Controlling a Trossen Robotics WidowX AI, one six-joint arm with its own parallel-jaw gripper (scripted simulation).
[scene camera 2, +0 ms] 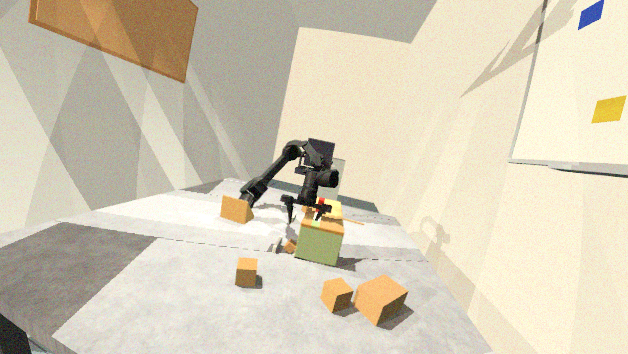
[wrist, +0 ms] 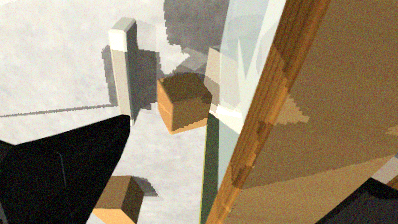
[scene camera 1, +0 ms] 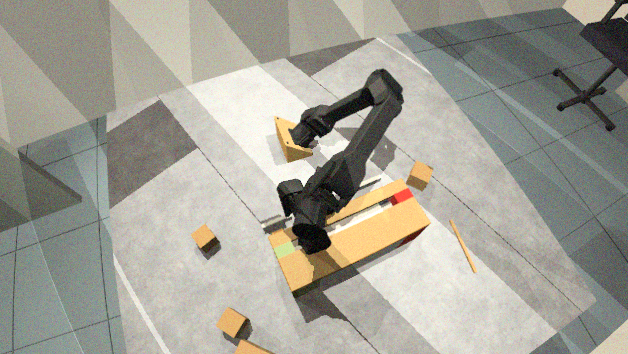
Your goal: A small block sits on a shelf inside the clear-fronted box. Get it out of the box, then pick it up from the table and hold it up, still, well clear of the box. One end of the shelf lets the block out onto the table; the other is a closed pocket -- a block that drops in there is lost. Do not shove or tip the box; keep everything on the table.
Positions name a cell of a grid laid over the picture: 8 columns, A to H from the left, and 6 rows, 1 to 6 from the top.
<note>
I see my gripper (scene camera 1: D4), a tan block (wrist: D3) and a wooden box (scene camera 1: E4).
The wooden box is seen too in scene camera 2 (scene camera 2: E5) and in the wrist view (wrist: F4). My gripper also shows in scene camera 2 (scene camera 2: D4) and in the wrist view (wrist: E4).
</note>
